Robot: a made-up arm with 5 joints.
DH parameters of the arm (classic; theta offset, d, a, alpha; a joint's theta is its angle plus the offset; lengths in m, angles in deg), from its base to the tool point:
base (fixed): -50.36 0 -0.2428 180
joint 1: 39.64 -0.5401 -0.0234 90
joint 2: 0 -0.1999 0.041 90
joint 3: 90 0.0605 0.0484 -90
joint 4: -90 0.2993 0.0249 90
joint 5: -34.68 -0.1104 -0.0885 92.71
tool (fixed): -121.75 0.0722 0 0
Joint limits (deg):
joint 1: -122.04..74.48
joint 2: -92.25..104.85
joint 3: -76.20..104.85
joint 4: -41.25..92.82
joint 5: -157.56..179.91
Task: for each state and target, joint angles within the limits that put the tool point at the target. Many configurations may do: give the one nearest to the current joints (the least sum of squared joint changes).
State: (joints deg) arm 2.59 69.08 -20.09 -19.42 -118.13
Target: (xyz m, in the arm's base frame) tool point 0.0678 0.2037 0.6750
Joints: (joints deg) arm -15.45 65.59 -50.90 -4.10 -106.12
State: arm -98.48 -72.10 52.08 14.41 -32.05
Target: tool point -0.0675 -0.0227 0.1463
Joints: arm -121.56 -92.25 24.68 7.15 -71.80
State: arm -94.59 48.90 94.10 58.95 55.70
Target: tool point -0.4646 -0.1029 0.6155
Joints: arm -61.04 62.61 76.28 33.71 29.68
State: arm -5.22 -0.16 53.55 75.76 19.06
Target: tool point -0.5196 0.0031 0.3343
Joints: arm -42.39 -45.62 42.83 60.63 -11.83
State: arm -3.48 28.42 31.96 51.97 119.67
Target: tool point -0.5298 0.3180 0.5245
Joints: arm -18.48 -0.80 63.95 70.71 129.46
